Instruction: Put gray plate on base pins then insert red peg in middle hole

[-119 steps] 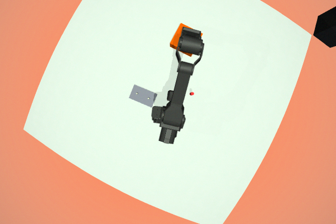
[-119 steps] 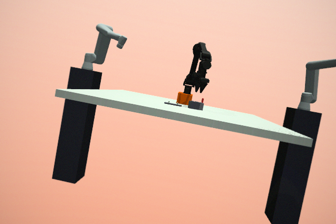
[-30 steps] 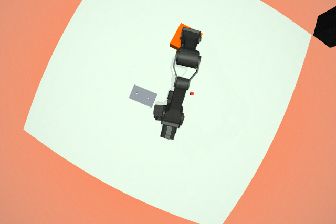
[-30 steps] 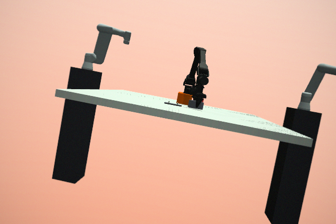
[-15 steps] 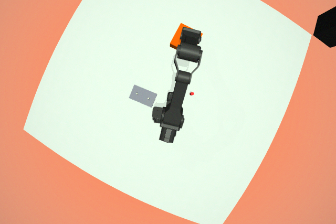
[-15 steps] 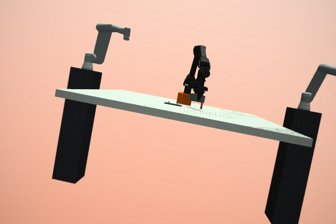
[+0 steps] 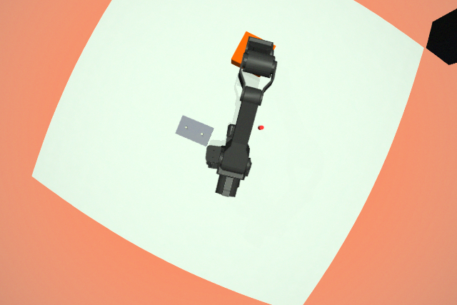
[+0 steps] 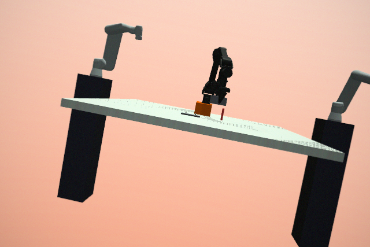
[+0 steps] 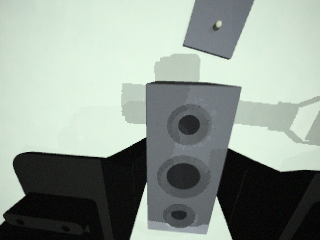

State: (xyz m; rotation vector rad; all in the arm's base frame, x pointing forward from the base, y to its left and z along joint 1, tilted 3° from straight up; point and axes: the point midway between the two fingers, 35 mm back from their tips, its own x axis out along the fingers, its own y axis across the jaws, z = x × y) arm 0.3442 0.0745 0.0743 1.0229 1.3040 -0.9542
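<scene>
The red peg lies 120 mm behind my gripper tip, 70 mm below it and 50 mm to the left of it. Round my gripper tip: gray plate 30 mm above.
</scene>
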